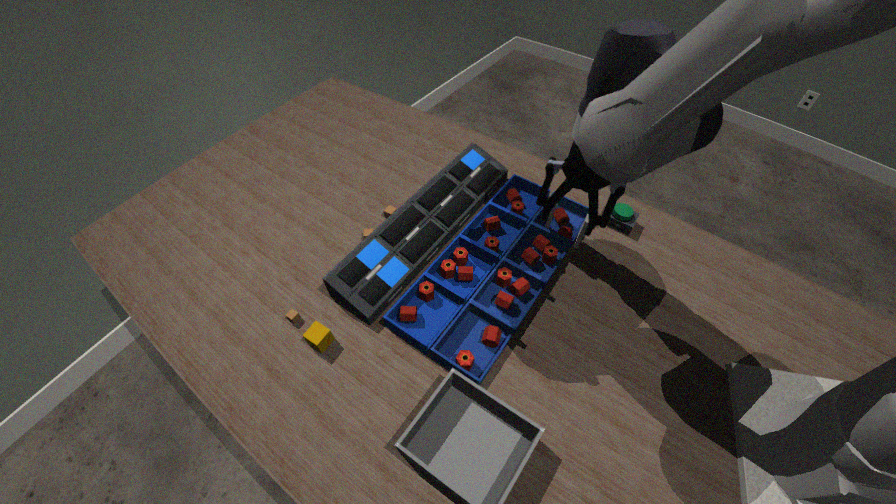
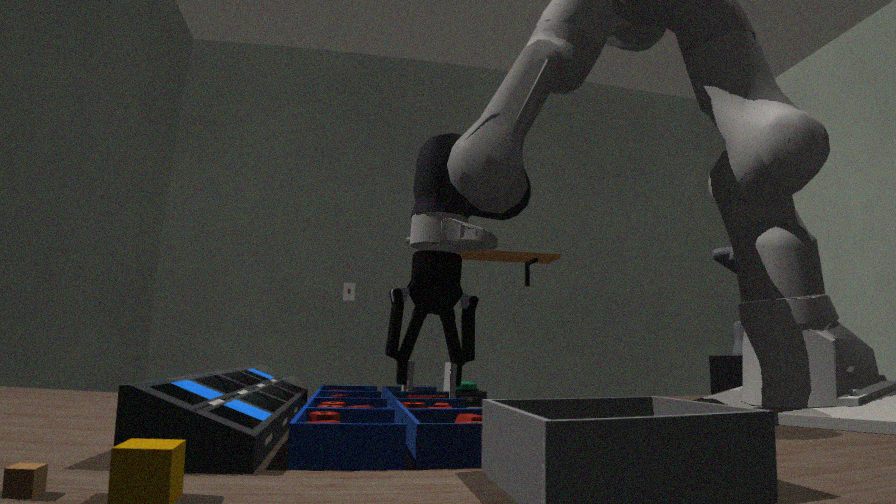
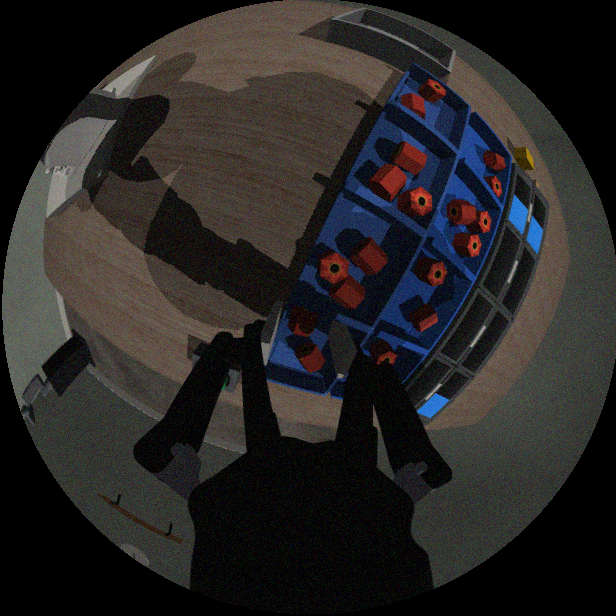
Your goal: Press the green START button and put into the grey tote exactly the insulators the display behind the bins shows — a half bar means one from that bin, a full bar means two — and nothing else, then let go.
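Observation:
The blue bin tray (image 1: pixel 488 275) holds several red insulators in separate compartments. Behind it, the dark display (image 1: pixel 416 235) shows one lit blue cell (image 1: pixel 473 158) at its far end and two lit blue cells side by side (image 1: pixel 383 262) toward its near end. My gripper (image 1: pixel 570 219) is open and empty. It hangs just above the far end compartment, which holds two insulators (image 3: pixel 305 339). The green START button (image 1: pixel 622 211) sits just beyond that end of the tray. The grey tote (image 1: pixel 469 438) is empty, at the tray's near end.
A yellow cube (image 1: pixel 318 335) and a small brown cube (image 1: pixel 292 315) lie beside the display's near end. Two more small brown cubes (image 1: pixel 379 220) lie behind the display. The arm's base (image 2: pixel 808 369) stands at the right.

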